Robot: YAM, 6 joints.
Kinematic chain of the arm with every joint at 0, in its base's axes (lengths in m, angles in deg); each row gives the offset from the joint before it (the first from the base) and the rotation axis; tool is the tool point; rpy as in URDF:
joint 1: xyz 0 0 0.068 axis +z
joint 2: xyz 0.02 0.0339 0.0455 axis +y
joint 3: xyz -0.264 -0.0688 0 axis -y
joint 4: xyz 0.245 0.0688 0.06 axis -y
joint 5: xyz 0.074 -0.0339 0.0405 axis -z
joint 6: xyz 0.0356 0 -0.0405 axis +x
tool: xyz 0 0 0 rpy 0 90 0
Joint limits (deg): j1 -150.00..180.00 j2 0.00..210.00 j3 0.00..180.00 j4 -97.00..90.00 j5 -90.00..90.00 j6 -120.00..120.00
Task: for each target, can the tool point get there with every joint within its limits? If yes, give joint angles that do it. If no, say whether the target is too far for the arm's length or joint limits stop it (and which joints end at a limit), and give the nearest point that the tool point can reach.
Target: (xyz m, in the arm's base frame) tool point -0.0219 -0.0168 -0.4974
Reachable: no: joint limits stop it (at a limit: joint 2) | nearest point -0.0770 -0.0590 -0.3470 | short by 0.166 m
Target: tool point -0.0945 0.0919 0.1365
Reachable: yes | joints 150.80 88.13 28.37 -75.17 73.76 43.60
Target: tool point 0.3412 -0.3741 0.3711
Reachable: yes | joints -50.14 128.30 137.49 -37.23 -38.39 -82.17
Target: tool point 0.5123 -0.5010 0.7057
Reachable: no: too far | nearest point 0.3552 -0.3474 0.5189 | short by 0.288 m
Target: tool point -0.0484 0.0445 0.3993
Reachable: yes | joints 141.15 19.08 32.95 35.16 6.94 3.54
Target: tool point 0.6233 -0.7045 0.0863
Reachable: no: too far | nearest point 0.4278 -0.4835 0.0950 | short by 0.295 m
